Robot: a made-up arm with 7 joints.
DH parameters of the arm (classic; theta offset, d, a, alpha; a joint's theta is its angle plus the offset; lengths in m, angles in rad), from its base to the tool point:
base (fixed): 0 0 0 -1.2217
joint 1: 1.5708 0 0 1.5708
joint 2: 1.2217 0 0 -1.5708
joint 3: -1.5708 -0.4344 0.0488 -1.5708
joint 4: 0 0 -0.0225 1.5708
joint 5: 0 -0.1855 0 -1.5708
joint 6: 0 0 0 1.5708
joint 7: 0 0 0 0
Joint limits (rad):
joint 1: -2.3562..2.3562
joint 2: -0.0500..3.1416
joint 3: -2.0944..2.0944
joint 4: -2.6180..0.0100
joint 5: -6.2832..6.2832
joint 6: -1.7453..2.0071
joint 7: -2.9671..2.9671
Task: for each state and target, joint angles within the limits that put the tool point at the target. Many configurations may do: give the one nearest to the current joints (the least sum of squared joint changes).
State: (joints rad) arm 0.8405 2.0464 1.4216 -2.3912 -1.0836 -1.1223 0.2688
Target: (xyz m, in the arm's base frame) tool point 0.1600 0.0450 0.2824
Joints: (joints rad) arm 0.5687 2.5383 1.5695 -2.6161 -1.0836 -1.1223 0.2688
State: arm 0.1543 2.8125 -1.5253 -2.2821 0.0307 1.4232 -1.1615
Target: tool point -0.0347 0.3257 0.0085
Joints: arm 0.2225 2.0958 -1.6392 -2.6162 0.0307 1.4232 -1.1615
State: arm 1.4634 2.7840 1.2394 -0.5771 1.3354 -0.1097 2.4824
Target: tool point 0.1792 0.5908 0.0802
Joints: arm 1.9525 2.1381 1.0175 -0.3802 1.3354 -0.1097 2.4824
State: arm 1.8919 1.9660 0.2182 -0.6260 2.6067 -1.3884 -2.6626
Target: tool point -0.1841 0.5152 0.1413
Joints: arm 2.3562 1.4742 0.7154 -1.1956 2.6067 -1.3884 -2.6626
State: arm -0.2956 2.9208 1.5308 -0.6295 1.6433 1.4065 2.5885
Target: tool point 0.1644 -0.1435 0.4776
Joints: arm 0.2089 2.9908 1.3200 -1.4941 1.6433 1.4065 2.5885
